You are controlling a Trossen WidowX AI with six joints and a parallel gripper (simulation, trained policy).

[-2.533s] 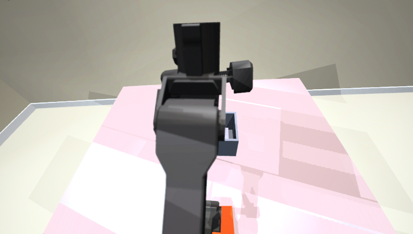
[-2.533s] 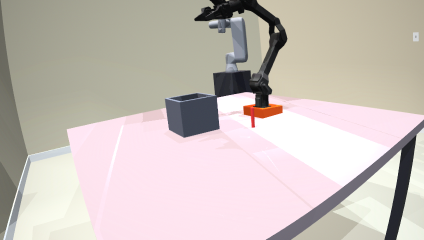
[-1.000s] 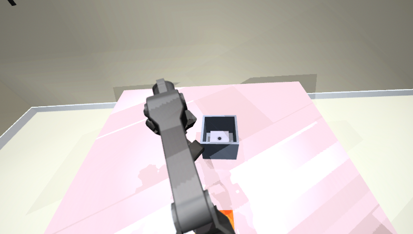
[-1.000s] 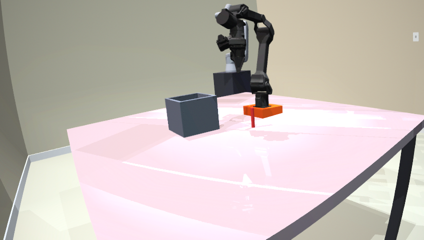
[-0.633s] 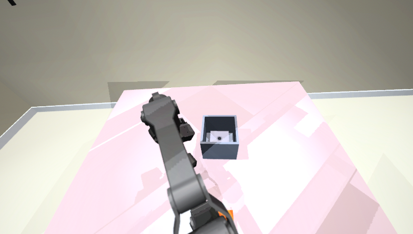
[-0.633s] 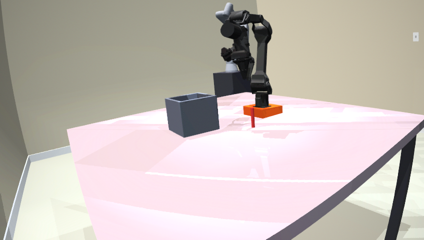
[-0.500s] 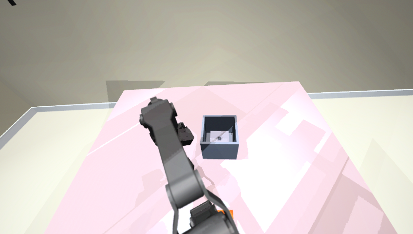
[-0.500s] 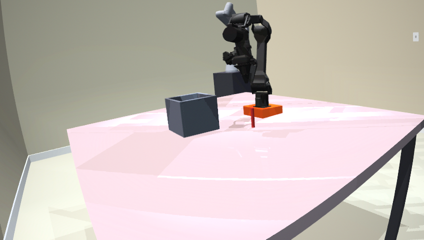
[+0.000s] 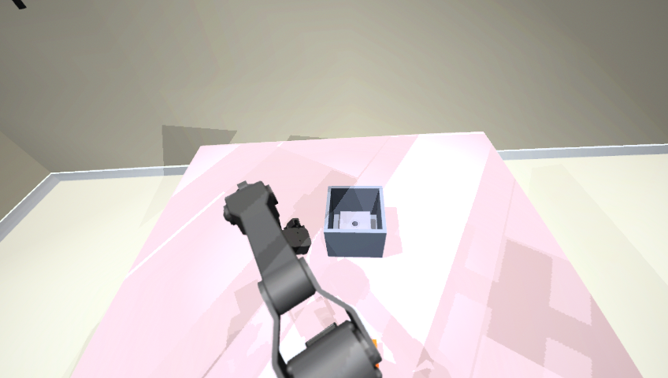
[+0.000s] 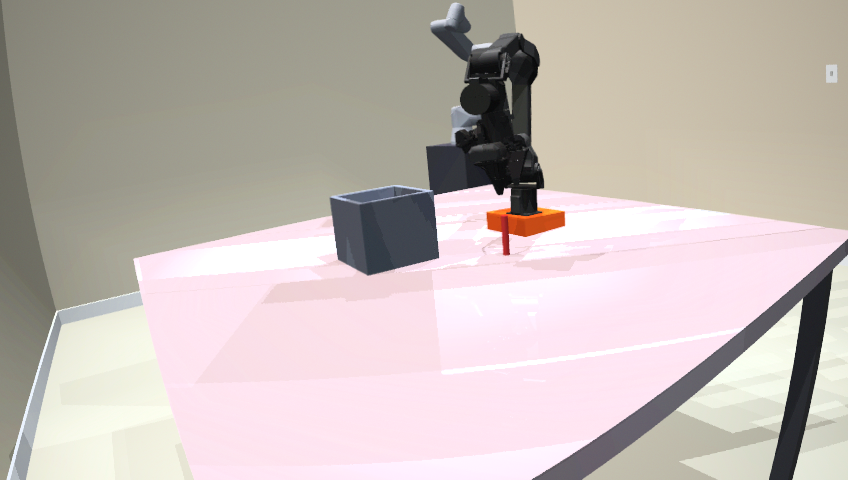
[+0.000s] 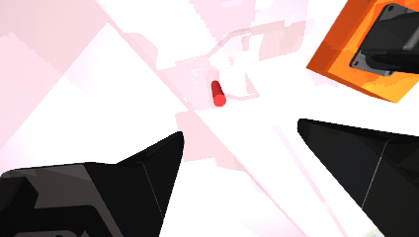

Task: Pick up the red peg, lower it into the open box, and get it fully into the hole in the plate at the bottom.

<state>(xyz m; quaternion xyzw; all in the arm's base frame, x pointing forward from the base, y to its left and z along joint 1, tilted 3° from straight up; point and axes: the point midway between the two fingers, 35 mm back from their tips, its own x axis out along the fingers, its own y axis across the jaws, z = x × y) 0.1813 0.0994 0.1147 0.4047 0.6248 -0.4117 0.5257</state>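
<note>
The red peg is 1 cm ahead of my gripper tip, 1 cm to the right of it and 9 cm below it.
</note>
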